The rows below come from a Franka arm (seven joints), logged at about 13 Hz.
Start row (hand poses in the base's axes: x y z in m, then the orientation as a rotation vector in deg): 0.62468, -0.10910, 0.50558, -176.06, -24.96, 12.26
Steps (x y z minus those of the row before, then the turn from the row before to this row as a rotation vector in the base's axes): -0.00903, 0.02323, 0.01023, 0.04, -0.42, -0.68; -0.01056, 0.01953, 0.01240, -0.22, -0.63, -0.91; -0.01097, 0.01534, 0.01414, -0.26, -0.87, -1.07; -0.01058, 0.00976, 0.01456, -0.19, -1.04, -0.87; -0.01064, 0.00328, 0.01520, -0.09, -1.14, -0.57; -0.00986, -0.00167, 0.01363, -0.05, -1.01, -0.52; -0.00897, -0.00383, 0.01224, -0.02, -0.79, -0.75; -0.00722, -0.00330, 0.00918, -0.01, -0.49, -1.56
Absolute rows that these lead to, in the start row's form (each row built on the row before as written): 0.61565, -0.08587, 0.51581, -176.22, -23.93, 11.59; 0.60509, -0.06634, 0.52821, -176.71, -22.55, 10.66; 0.59412, -0.05100, 0.54235, -177.29, -20.93, 9.36; 0.58354, -0.04124, 0.55691, -177.78, -19.61, 7.78; 0.57290, -0.03796, 0.57211, -178.13, -18.75, 6.03; 0.56304, -0.03963, 0.58574, -178.40, -17.96, 4.47; 0.55407, -0.04346, 0.59798, -178.62, -16.81, 3.24; 0.54685, -0.04676, 0.60716, -178.87, -14.38, 2.47
